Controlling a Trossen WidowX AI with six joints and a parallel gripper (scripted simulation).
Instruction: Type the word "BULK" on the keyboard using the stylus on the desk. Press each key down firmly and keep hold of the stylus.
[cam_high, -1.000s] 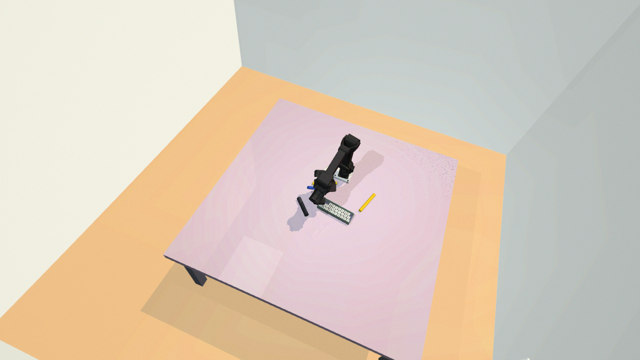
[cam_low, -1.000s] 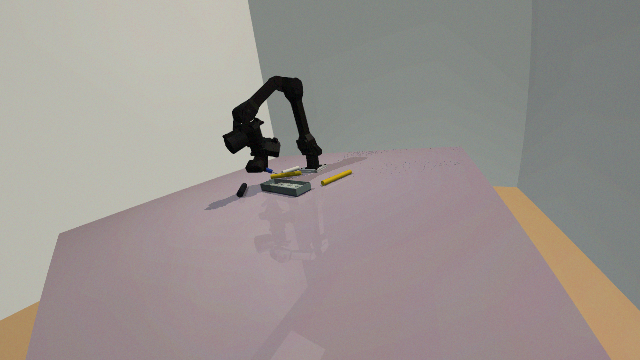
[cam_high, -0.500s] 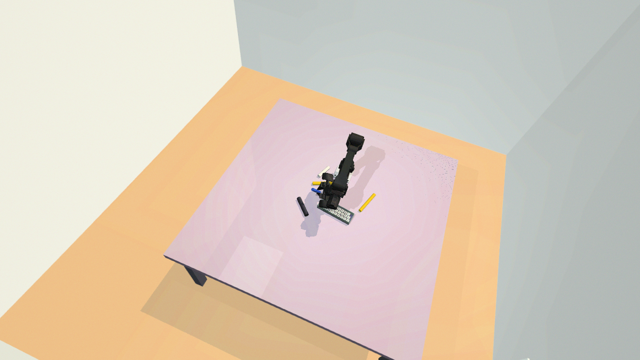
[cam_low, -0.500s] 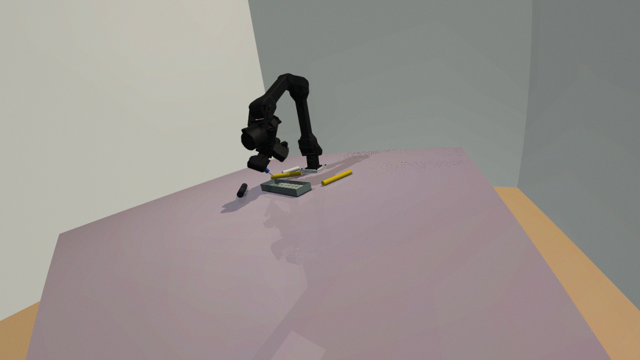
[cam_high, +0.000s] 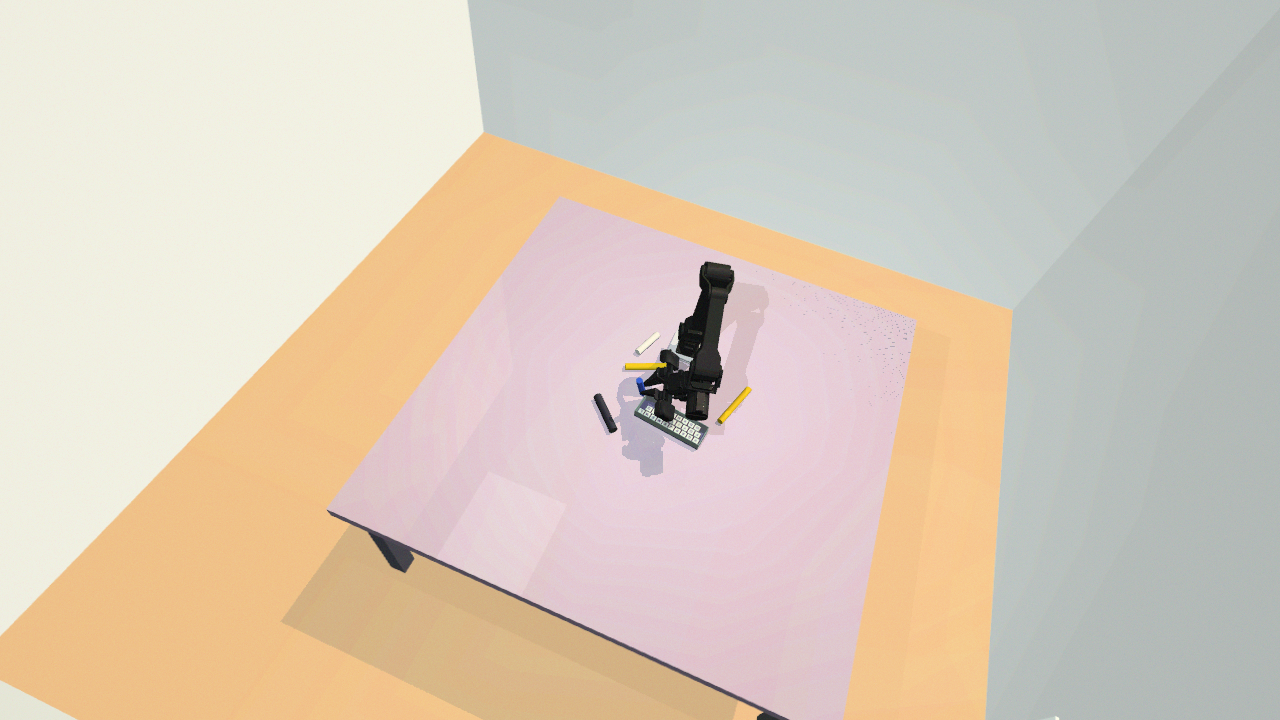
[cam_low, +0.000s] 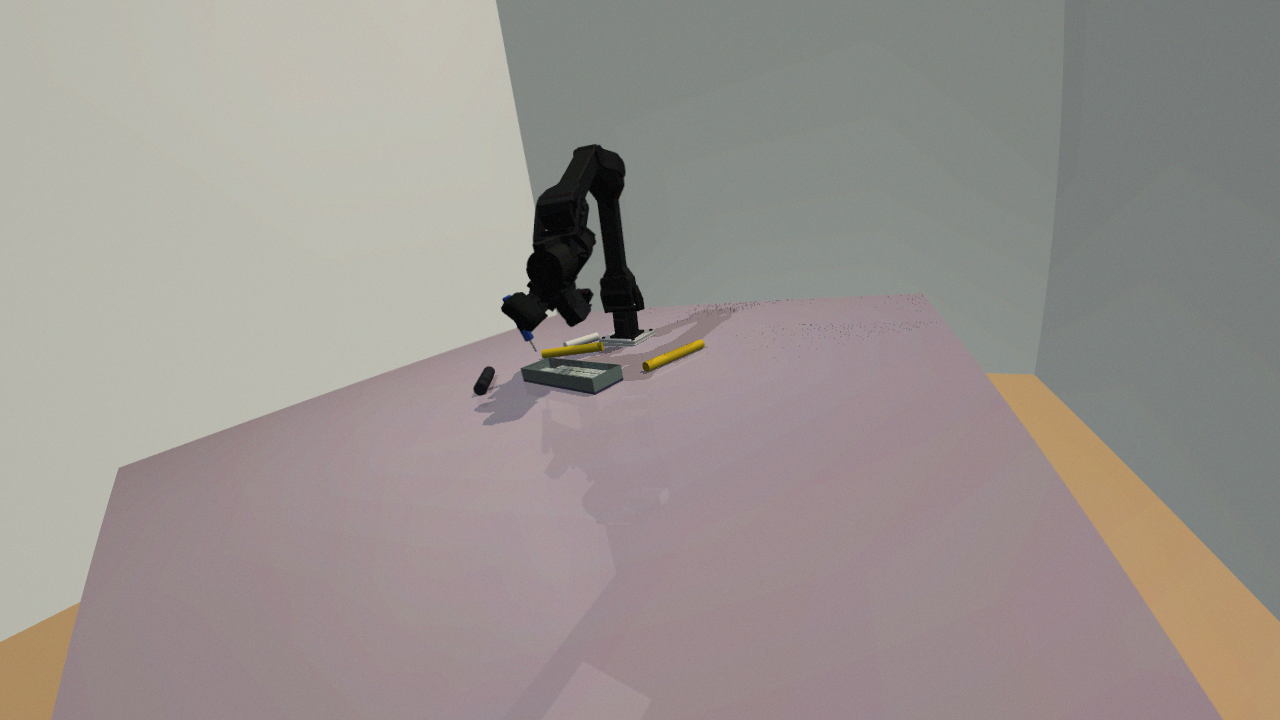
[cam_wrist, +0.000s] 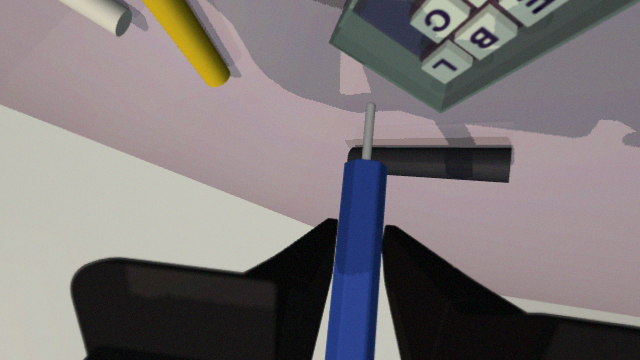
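My gripper tip is 10 mm past the grey stylus tip, 10 mm to the right of it and 50 mm above it. Also, from my gripper tip: black cylinder (50 mm ahead, 80 mm to the right, 90 mm below); then white cylinder (230 mm behind, 30 mm to the right, 90 mm below); then blue stylus (10 mm below).
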